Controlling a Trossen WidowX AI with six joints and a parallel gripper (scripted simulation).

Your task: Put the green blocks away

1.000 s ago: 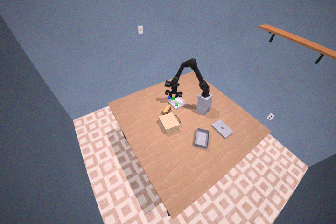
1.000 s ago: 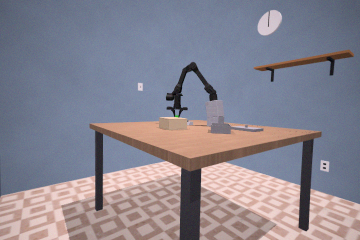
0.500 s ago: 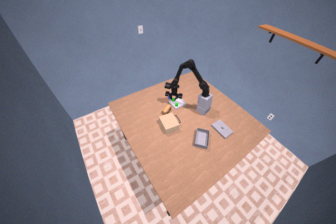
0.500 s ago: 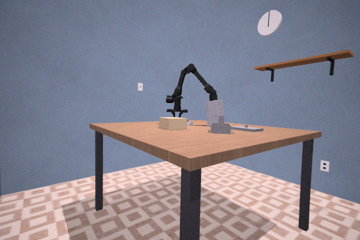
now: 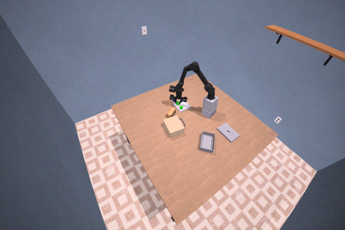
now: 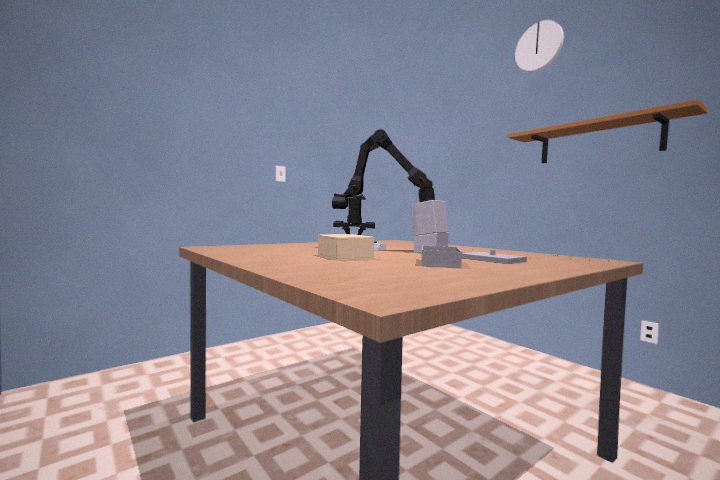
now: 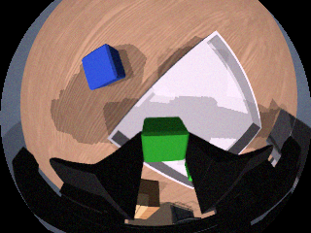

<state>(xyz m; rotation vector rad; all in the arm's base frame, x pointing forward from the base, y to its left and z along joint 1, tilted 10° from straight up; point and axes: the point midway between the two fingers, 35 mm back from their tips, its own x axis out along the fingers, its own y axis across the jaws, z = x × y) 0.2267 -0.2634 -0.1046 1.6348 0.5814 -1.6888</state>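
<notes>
Right now the grey lidded box is 56 cm to the left of my hand, 24 cm behind it and 4 cm below it. From my hand the other things lie so: blue block: 8 cm to the right, 4 cm below; then white basket: 5 cm below, 4 cm behind, 3 cm to the left; then red block: 12 cm ahead, 7 cm to the left, 4 cm below.
</notes>
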